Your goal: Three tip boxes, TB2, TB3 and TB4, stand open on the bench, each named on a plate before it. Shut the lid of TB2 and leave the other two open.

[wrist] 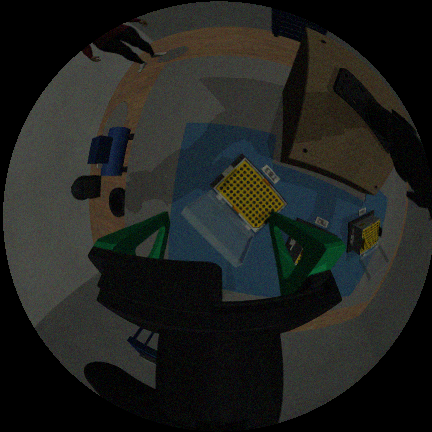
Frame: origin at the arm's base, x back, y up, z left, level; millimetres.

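Seen in the pictures: gripper, fingertip midpoint: (218, 216).
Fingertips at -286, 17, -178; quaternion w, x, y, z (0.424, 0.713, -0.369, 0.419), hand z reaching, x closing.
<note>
Pixels of each thing's top centre, then the offset from my fingertips to it, as dx, dy, dz. "spot": a spot on its surface instead. Level surfaces: height alone.
- nearest tip box at its top centre: (251, 196) +19, -135, +30
- second box at a spot on its surface: (294, 248) spot: -50, -182, +187
- third box at its top centre: (373, 237) +93, -135, +435
- blue mat at its surface level: dy -210
The nearest tip box (250, 195) shows a yellow rack of dark holes at the centre of the wrist view. Its clear lid (215, 225) is open and spreads out to the lower left. Its name plate (270, 174) lies at the upper right, too blurred to read surely. A second box (294, 248) is mostly hidden behind the right finger, with a plate (321, 222) above it. A third box (370, 237) stands at the right, its clear lid (375, 262) open below it, its plate (362, 211) unreadable. My gripper (218, 216) is open and empty; its fingertips appear on either side of the nearest box's lid.
The boxes stand on a blue mat (200, 137). A large brown box-like block (335, 135) stands at the upper right, with a black arm-like shape (370, 102) over it. A blue cylinder object (116, 151) and dark round items stand at the left. A person's legs (130, 42) show at the upper left.
</note>
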